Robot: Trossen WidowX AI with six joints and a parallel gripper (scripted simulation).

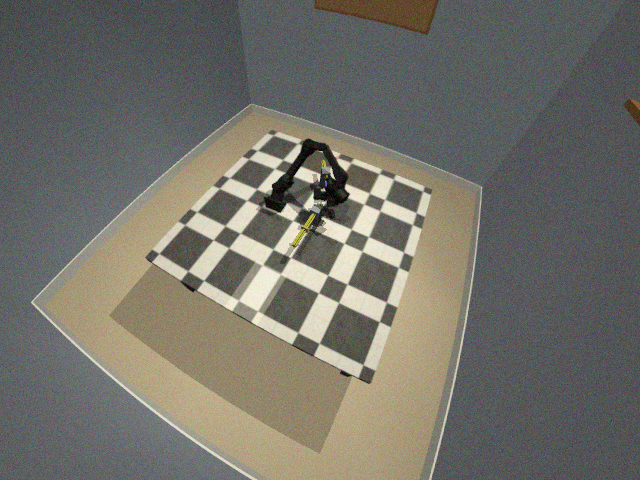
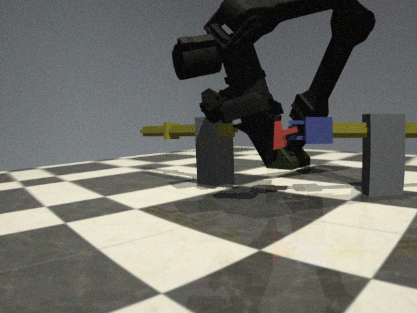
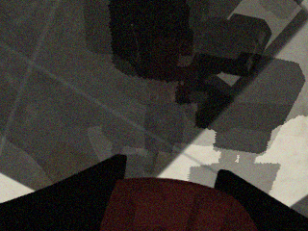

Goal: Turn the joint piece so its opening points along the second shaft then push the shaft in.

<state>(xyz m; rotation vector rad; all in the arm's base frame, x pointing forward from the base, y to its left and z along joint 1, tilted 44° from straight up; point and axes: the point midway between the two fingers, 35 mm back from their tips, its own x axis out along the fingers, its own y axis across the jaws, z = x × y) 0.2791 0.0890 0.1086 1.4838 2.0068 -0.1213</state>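
Right now my gripper tip is 40 mm below the red joint piece and 10 mm to the right of it.
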